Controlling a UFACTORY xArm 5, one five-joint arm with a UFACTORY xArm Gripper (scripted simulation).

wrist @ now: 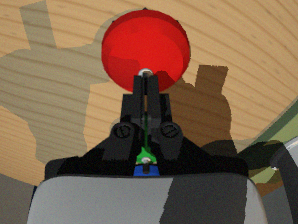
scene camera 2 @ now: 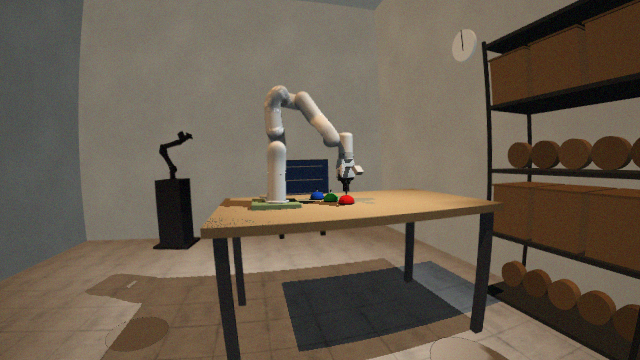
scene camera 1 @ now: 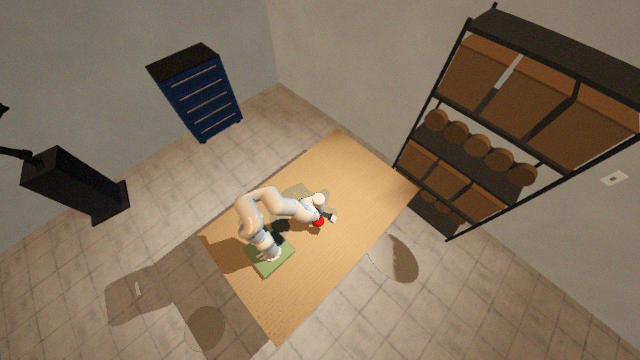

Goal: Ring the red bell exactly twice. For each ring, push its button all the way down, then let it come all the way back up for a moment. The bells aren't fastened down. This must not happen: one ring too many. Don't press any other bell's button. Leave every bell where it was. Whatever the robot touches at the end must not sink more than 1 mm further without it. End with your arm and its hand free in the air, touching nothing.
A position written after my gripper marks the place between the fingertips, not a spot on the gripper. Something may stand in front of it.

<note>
I see my gripper (wrist: 145,91) and a red bell (wrist: 145,45).
</note>
